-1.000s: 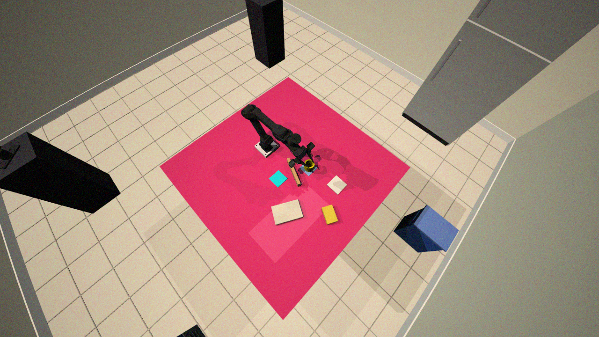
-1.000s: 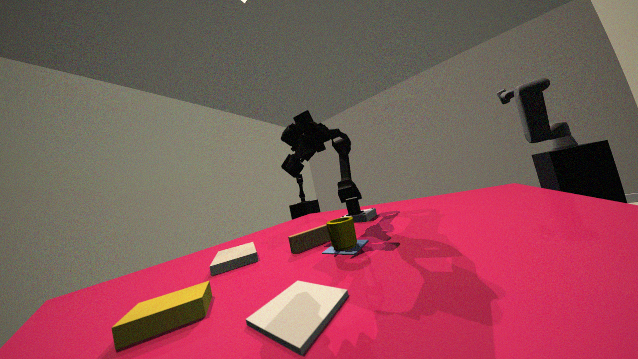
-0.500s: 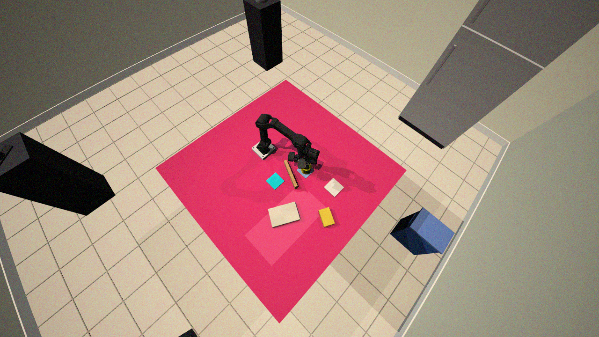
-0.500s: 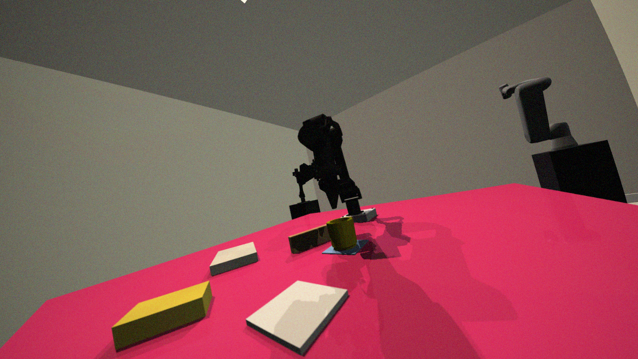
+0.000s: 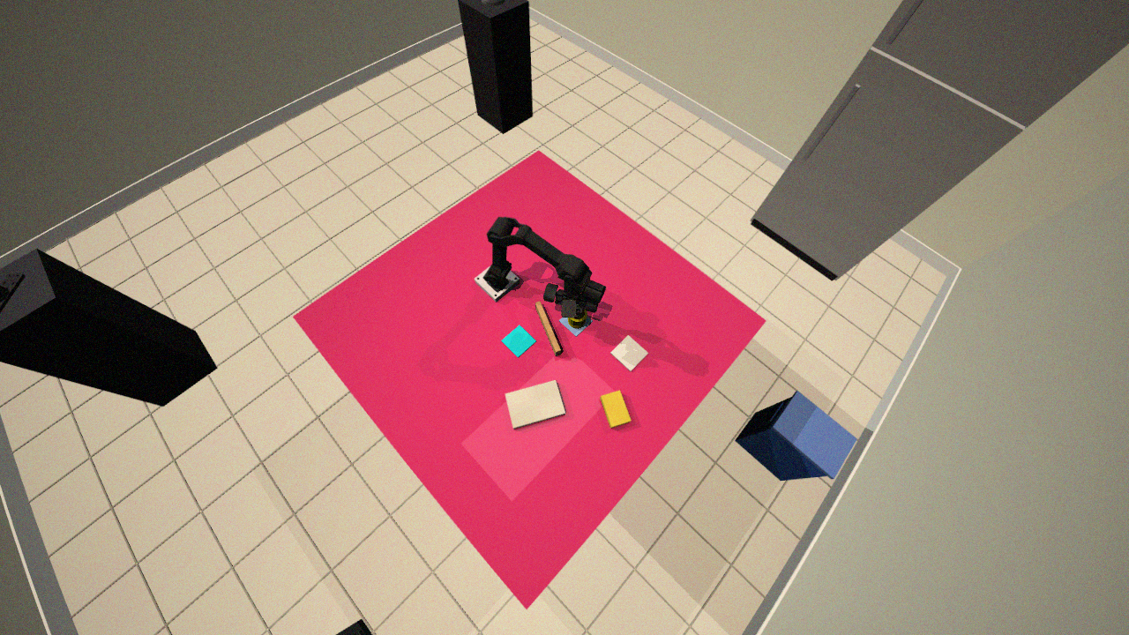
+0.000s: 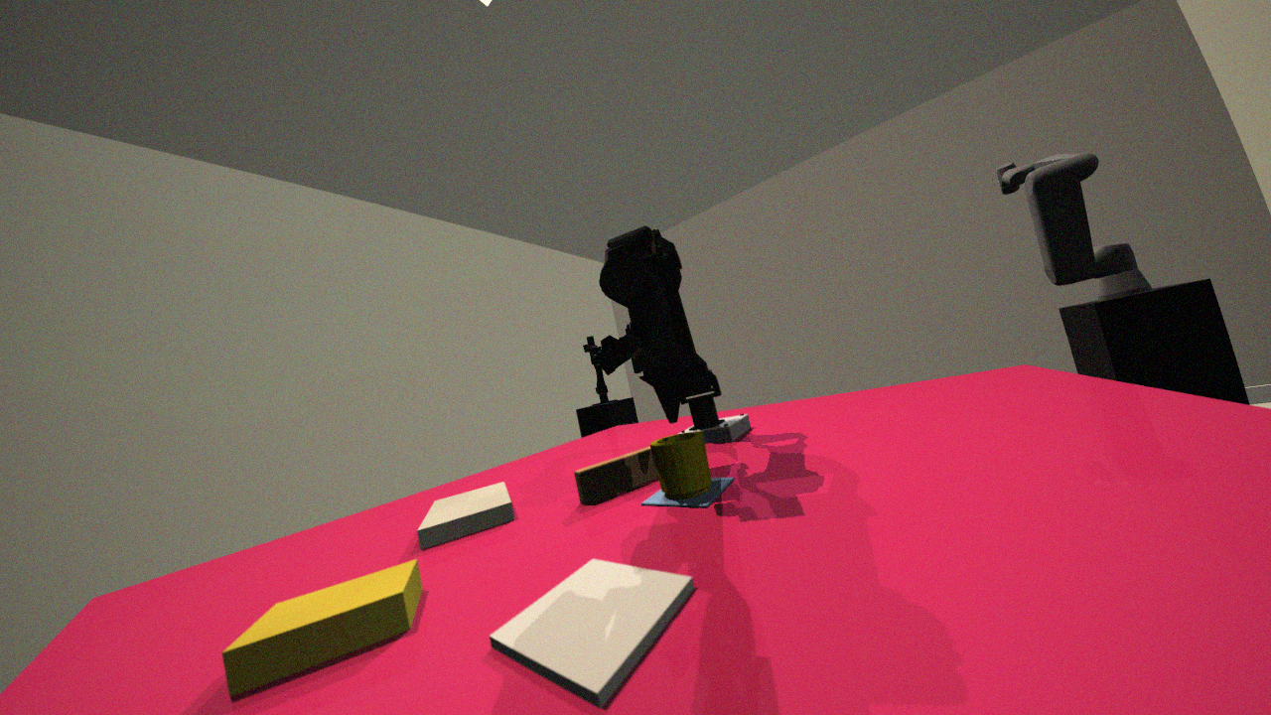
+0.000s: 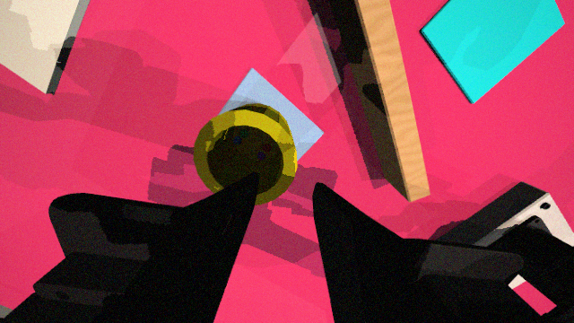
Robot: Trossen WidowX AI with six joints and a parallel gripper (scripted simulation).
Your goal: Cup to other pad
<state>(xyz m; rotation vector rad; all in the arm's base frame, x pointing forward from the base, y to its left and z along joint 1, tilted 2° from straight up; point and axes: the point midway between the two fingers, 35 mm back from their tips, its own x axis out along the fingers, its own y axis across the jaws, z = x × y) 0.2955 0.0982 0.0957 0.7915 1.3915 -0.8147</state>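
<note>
The yellow cup lies 2 cm ahead of my gripper tip, 1 cm to the left of it and 6 cm below it. Also, from my gripper tip: wooden bar: 2 cm behind, 9 cm to the right, 8 cm below; then light blue pad: 2 cm ahead, 1 cm to the left, 10 cm below; then cyan pad: 7 cm behind, 20 cm to the right, 10 cm below.
</note>
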